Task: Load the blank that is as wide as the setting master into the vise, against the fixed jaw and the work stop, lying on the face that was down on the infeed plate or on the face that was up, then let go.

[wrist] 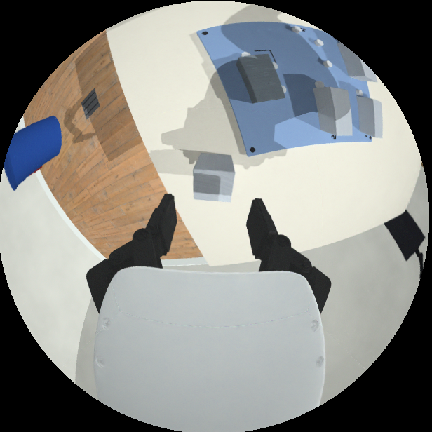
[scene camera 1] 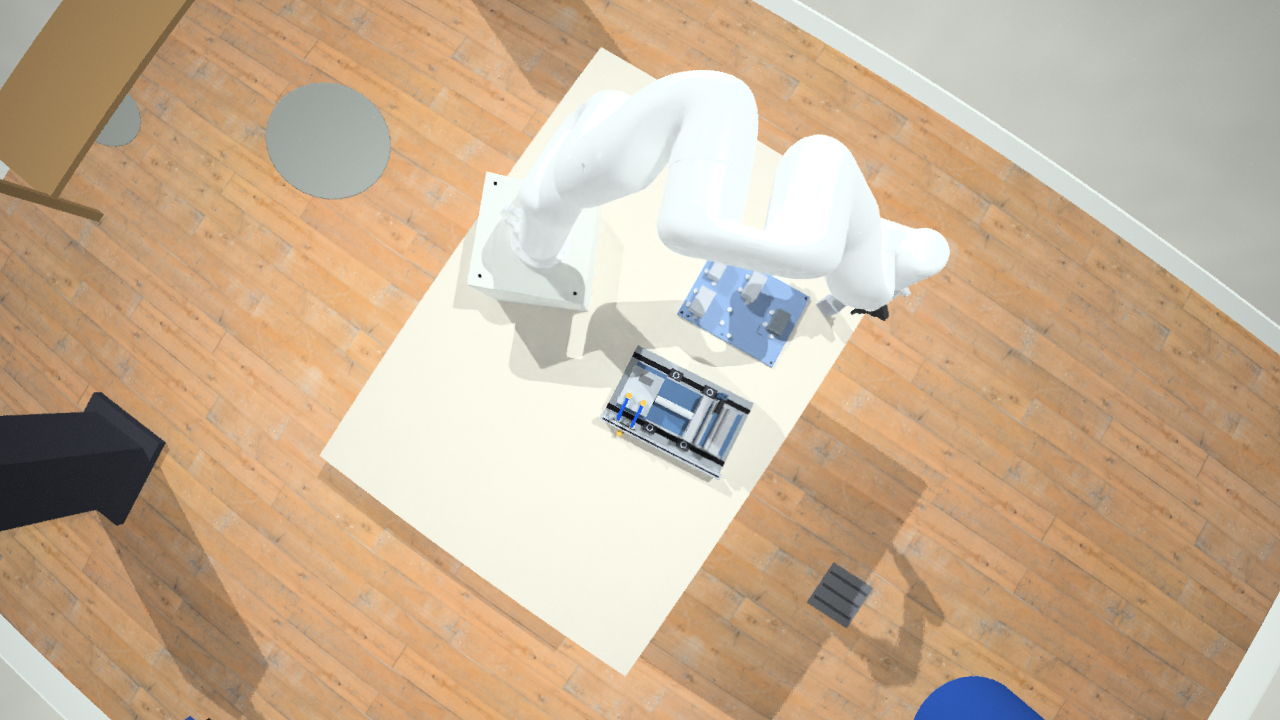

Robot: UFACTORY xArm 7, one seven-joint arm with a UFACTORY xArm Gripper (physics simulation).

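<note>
A light grey block rests on the cream table beside the blue infeed plate. My gripper is open and empty; in the wrist view its fingers stand apart, with the block ahead of them, nearer the left finger. On the plate are a darker grey block and several light grey blocks, one of them near the middle. The vise has black rails and grey jaws; I cannot tell which block is the setting master.
Small white pegs stand on the plate between the blocks. The vise has blue levers with orange tips at its left end. The table ends close to the loose block, with wooden floor beyond. My arm passes over the plate's upper edge.
</note>
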